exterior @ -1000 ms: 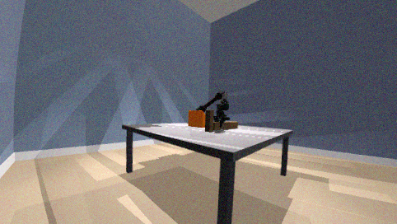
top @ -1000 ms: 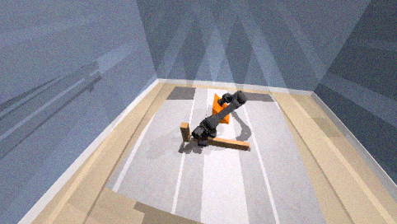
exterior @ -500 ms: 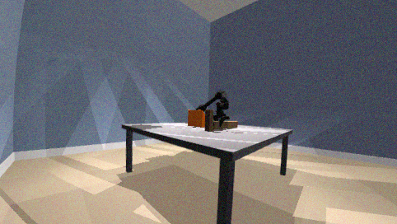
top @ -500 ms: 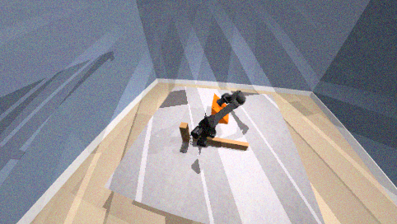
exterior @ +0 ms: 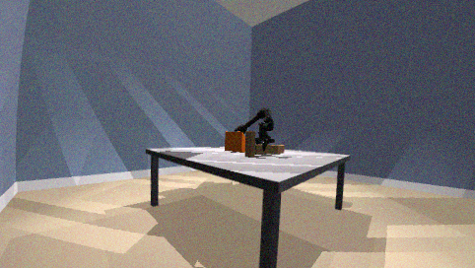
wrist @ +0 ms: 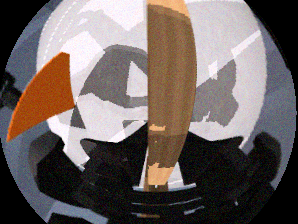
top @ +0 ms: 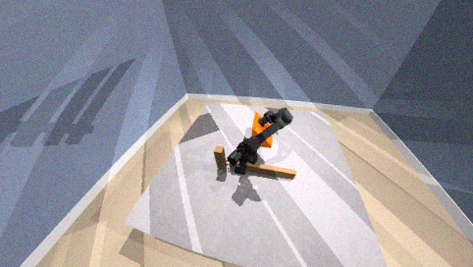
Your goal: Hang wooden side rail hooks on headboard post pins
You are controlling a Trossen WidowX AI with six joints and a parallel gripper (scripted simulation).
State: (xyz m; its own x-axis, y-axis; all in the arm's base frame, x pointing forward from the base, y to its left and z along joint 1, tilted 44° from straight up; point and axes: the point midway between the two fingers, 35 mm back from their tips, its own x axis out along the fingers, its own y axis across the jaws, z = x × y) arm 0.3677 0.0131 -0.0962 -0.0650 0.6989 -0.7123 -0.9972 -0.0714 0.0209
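Right now the wooden headboard post is 140 mm to the right of my gripper tip, 50 mm above it and 10 mm ahead of it.
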